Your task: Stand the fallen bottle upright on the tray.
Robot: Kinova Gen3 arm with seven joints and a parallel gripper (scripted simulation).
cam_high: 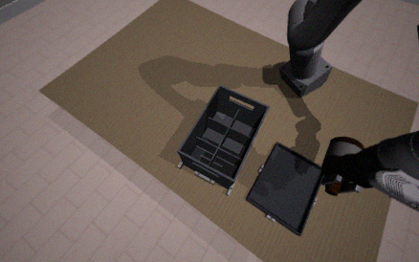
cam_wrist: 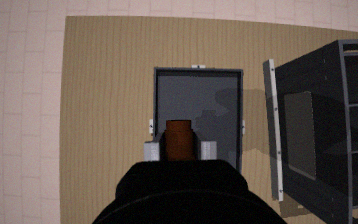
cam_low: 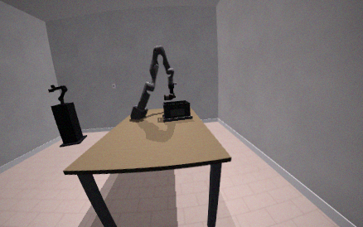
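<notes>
The brown bottle is 5 cm behind my hand, 1 cm to the left of it and 1 cm below it. Round my hand: dark flat tray: 19 cm below, 4 cm to the right, 1 cm behind; then dark crate: 30 cm to the right, 12 cm below, 8 cm behind.
</notes>
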